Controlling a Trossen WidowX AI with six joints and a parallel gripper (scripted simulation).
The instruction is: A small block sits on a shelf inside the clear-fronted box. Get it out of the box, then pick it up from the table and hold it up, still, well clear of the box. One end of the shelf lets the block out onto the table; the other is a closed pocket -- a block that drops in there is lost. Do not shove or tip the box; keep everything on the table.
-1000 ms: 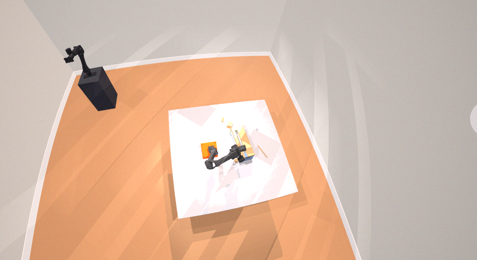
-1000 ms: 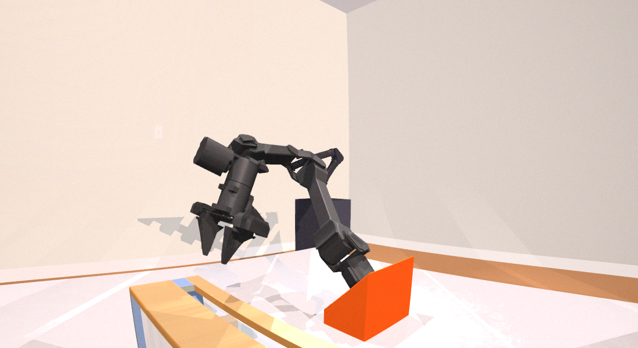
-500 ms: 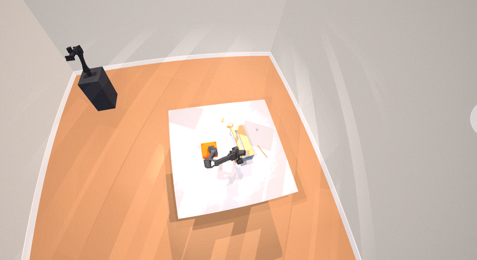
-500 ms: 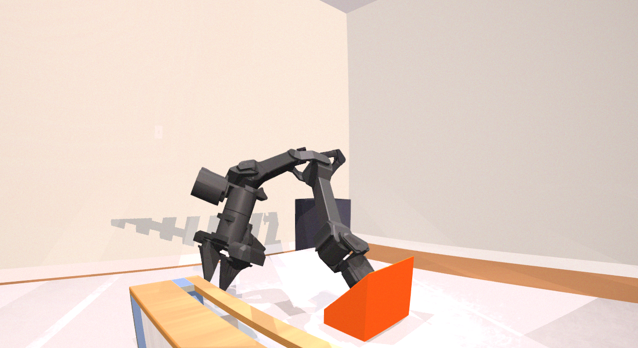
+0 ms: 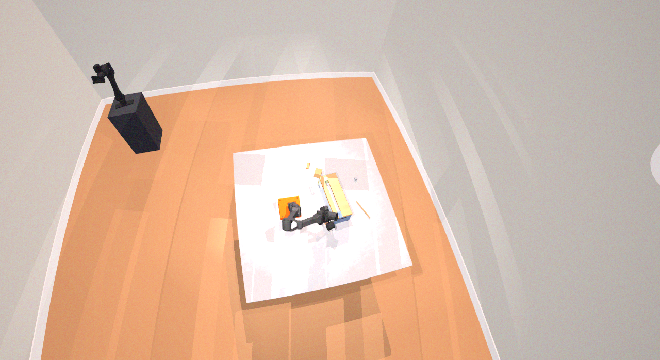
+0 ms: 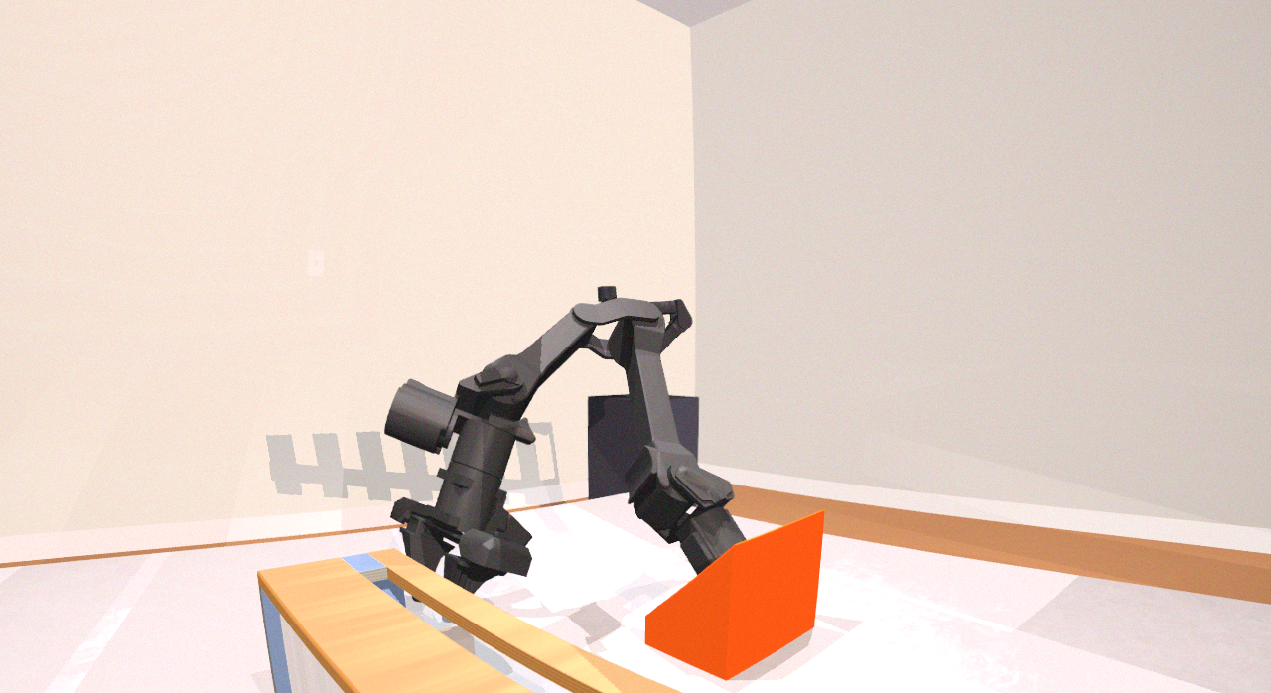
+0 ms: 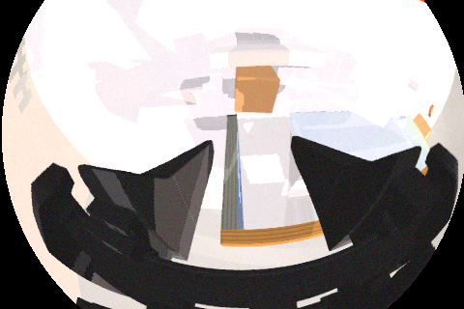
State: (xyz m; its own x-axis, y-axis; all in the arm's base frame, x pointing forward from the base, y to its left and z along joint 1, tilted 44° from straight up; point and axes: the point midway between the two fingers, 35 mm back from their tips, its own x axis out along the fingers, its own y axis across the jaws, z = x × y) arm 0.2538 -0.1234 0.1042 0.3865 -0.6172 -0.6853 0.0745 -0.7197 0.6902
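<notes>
My gripper tip is 20 mm past the tan block and 50 mm above it. The rest, counted from my gripper tip: clear-fronted box: 40 mm ahead, 170 mm to the left; then thin orange stick: 310 mm ahead, 50 mm to the left, 60 mm below.
</notes>
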